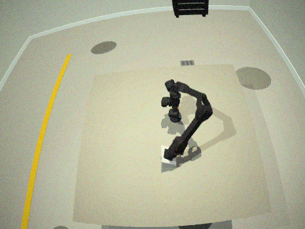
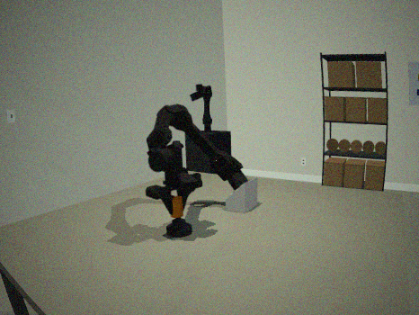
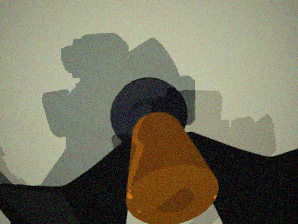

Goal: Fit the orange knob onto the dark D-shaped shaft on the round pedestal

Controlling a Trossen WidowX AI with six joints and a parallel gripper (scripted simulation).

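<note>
Now: the orange knob 20 mm above my gripper tip. Also, from my gripper tip: dark round pedestal (40 mm below).
</note>
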